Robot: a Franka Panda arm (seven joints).
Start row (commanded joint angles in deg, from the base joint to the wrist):
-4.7 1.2 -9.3 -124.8 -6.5 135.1 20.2
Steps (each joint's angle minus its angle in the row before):
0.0 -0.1 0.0 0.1 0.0 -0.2 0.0
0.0 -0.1 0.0 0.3 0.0 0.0 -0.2
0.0 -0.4 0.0 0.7 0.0 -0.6 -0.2
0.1 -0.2 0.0 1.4 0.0 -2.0 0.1
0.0 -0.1 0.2 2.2 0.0 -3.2 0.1
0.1 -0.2 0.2 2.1 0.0 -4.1 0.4
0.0 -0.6 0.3 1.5 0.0 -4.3 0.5
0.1 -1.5 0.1 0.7 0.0 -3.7 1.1
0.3 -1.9 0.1 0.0 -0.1 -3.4 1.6
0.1 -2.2 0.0 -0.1 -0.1 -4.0 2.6
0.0 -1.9 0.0 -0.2 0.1 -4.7 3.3
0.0 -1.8 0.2 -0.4 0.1 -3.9 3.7
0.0 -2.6 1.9 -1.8 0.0 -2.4 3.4
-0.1 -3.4 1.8 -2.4 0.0 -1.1 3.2
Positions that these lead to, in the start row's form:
-4.7 1.1 -9.3 -124.7 -6.5 134.9 20.2
-4.7 1.0 -9.3 -124.4 -6.5 134.9 20.0
-4.7 0.6 -9.3 -123.7 -6.5 134.3 19.8
-4.6 0.4 -9.3 -122.3 -6.5 132.3 19.9
-4.6 0.3 -9.1 -120.1 -6.5 129.1 20.0
-4.5 0.1 -8.9 -118.0 -6.5 125.0 20.4
-4.5 -0.5 -8.6 -116.5 -6.5 120.7 20.9
-4.4 -2.0 -8.5 -115.8 -6.5 117.0 22.0
-4.1 -3.9 -8.4 -115.8 -6.6 113.6 23.6
-4.0 -6.1 -8.4 -115.9 -6.7 109.6 26.2
-4.0 -8.0 -8.4 -116.1 -6.6 104.9 29.5
-4.0 -9.8 -8.2 -116.5 -6.5 101.0 33.2
-4.0 -12.4 -6.3 -118.3 -6.5 98.6 36.6
-4.1 -15.8 -4.5 -120.7 -6.5 97.5 39.8

